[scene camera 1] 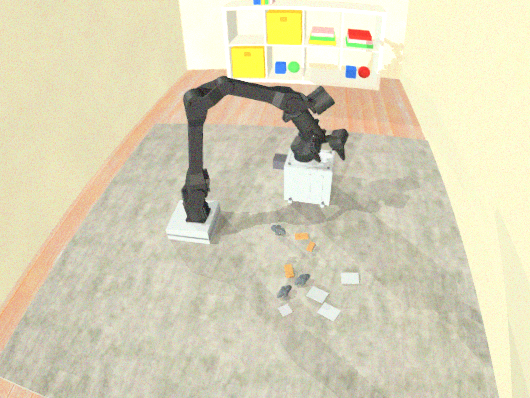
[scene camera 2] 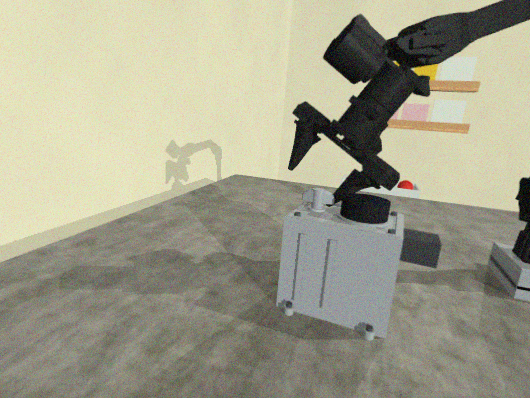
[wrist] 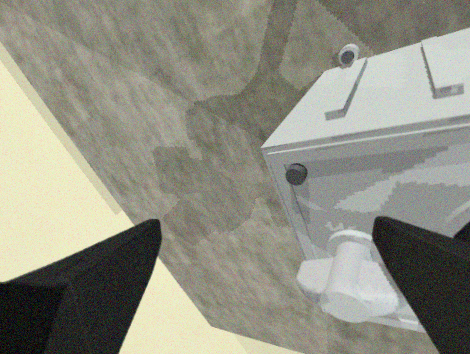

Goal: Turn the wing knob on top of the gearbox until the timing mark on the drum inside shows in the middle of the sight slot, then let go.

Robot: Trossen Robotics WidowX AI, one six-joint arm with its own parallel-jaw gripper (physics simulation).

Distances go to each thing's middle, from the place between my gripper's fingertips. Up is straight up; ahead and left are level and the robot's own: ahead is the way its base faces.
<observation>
I see the grey wing knob (wrist: 353,284) 40 mm to the left of my hand, 30 mm below it and 20 mm behind it. Round my hand: grey gearbox (scene camera 2: 340,265): 90 mm behind, 80 mm below, 40 mm to the left.
</observation>
